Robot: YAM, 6 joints.
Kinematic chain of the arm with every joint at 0, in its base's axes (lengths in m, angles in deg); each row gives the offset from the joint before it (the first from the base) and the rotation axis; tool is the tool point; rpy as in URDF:
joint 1: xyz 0 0 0.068 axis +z
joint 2: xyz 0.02 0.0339 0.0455 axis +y
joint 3: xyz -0.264 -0.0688 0 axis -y
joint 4: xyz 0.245 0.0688 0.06 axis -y
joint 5: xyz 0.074 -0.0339 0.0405 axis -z
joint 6: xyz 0.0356 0 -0.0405 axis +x
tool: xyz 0 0 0 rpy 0 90 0
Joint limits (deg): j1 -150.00..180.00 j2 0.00..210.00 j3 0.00..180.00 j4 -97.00..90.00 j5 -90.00..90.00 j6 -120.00..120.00
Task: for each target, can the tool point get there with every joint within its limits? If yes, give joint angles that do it. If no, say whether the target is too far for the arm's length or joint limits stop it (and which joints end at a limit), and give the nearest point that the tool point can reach.
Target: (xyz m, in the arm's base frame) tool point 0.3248 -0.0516 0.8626
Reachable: no: too far | nearest point 0.2554 -0.0406 0.6921 | short by 0.184 m
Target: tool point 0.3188 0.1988 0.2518
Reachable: yes | joints 30.66 95.08 53.93 36.62 -13.70 0.04
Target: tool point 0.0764 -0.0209 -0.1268
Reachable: yes | joints -40.00 180.31 46.12 -31.57 -68.65 -95.58
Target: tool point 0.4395 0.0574 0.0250
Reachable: yes | joints 3.02 141.42 73.18 33.53 -73.82 -76.57
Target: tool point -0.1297 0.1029 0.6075
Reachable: yes | joints -47.74 58.86 165.98 -75.14 48.87 -89.71
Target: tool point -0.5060 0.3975 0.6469
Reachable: no: too far | nearest point -0.3897 0.3061 0.5204 | short by 0.195 m
